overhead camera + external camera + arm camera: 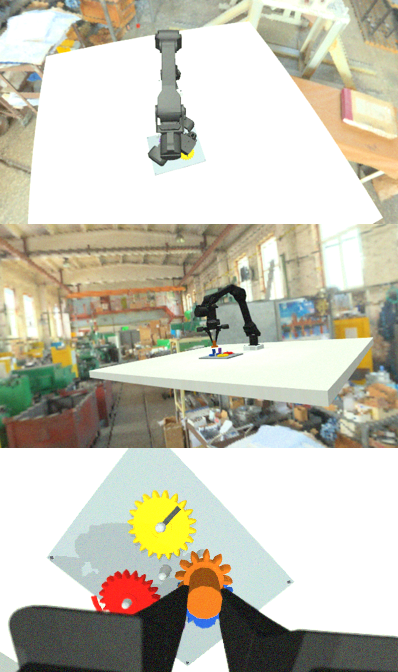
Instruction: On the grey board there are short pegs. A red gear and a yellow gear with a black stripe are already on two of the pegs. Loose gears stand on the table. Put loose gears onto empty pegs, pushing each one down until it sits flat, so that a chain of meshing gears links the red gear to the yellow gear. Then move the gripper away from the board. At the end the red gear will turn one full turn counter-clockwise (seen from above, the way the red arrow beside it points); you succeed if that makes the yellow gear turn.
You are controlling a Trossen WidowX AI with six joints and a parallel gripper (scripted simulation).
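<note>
The blue gear is 30 mm behind my gripper tip, 30 mm to the right of it and 70 mm below it. From my gripper tip the other things lie so: orange gear (10 mm below); then purple gear (80 mm behind, 20 mm to the right, 70 mm below); then yellow gear (50 mm to the left, 70 mm below).
</note>
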